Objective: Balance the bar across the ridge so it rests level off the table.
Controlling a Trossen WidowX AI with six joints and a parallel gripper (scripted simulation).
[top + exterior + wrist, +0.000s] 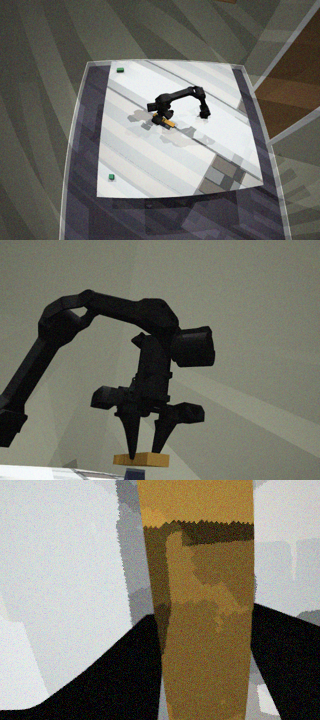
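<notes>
My gripper tip is 20 mm past the bar and 10 mm to the right of it.
</notes>
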